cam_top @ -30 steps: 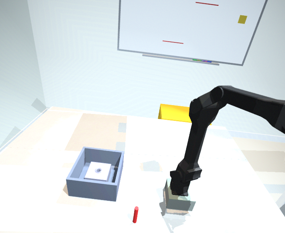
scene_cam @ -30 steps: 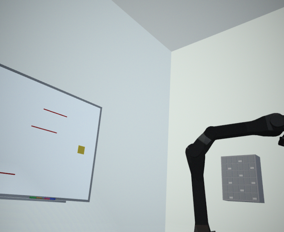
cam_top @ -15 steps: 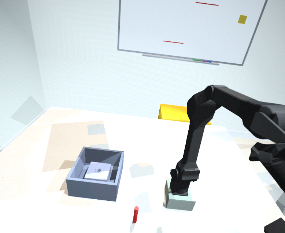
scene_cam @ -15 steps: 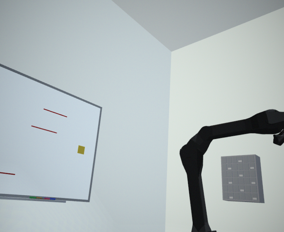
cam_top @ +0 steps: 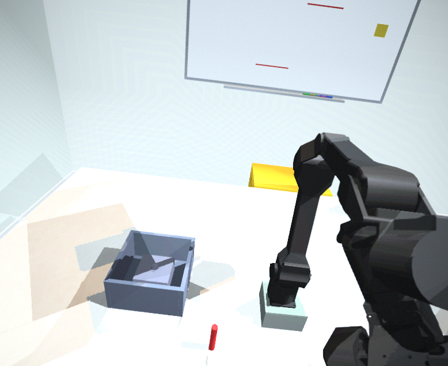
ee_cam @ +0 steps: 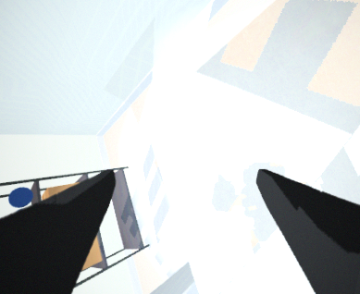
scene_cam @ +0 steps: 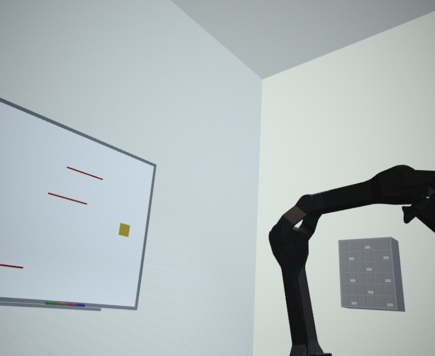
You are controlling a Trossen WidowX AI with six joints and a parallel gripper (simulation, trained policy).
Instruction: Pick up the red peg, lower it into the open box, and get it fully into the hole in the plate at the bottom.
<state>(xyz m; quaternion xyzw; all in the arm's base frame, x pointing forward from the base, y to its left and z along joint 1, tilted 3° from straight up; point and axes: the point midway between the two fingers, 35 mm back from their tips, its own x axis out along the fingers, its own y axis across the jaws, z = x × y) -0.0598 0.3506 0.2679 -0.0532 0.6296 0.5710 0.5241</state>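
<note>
The red peg is 28 cm below my gripper tip, 24 cm to the right of it and 24 cm ahead of it. Round my gripper tip: blue box: 41 cm ahead, 40 cm to the right, 29 cm below.
</note>
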